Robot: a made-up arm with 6 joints.
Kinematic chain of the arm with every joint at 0, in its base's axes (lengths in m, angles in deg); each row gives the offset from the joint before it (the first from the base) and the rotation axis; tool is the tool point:
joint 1: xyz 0 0 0.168 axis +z
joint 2: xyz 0 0.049 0 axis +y
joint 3: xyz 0 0 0.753 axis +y
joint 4: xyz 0 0 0.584 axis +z
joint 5: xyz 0 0 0 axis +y
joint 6: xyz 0 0 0.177 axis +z
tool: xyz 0 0 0
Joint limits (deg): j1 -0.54..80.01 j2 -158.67..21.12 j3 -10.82..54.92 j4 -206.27..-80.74 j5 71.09..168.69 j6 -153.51..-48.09
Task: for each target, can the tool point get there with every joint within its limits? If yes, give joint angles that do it. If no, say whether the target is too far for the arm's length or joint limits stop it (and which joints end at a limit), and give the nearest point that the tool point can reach.
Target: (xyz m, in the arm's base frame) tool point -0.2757 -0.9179 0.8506
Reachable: yes | joints 71.85 -52.03 -3.55 -108.99 154.16 -64.75
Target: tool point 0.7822 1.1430 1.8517
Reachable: no: too far | nearest point 0.4360 0.6371 1.3098 | short by 0.818 m
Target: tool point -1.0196 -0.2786 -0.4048
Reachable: yes | joints 19.51 -123.54 26.40 -195.73 142.99 -100.20
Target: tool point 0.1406 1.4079 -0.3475
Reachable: no: joint limits stop it (at a limit: joint 1, joint 2, joint 3, joint 4, joint 5) | nearest point 0.2707 0.8664 0.9990 | short by 1.457 m
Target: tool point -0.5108 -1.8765 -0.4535
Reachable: no: too far | nearest point -0.3546 -1.3028 -0.2635 | short by 0.624 m
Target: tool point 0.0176 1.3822 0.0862
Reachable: no: joint limits stop it (at a limit: joint 1, joint 2, joint 3, joint 4, joint 5) | nearest point 0.2707 0.8664 0.9990 | short by 1.079 m
